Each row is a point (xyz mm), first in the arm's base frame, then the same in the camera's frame.
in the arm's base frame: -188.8 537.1 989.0
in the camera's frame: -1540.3 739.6 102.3
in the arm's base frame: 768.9 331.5 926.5
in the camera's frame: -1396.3 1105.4 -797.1
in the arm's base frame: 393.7 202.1 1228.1
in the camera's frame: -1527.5 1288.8 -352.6
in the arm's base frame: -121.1 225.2 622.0
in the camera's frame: -1061.6 761.8 19.0
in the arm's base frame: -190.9 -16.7 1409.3
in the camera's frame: -1501.1 1409.0 285.6
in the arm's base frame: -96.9 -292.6 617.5
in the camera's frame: -723.6 1149.0 86.1
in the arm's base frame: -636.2 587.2 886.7
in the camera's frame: -1477.7 521.5 504.3
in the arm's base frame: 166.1 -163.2 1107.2
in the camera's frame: -1190.1 1424.9 -92.8
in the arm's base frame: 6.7 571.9 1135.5
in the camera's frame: -1681.8 855.8 -63.2
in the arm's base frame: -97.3 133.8 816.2
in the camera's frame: -1151.0 955.7 50.8
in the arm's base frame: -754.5 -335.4 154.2
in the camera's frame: -318.2 721.4 635.4
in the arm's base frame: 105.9 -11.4 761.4
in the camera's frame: -1023.1 1082.9 -130.3
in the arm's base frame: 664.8 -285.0 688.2
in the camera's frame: -811.6 1387.5 -635.4
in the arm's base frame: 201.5 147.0 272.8
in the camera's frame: -757.7 688.9 -347.7
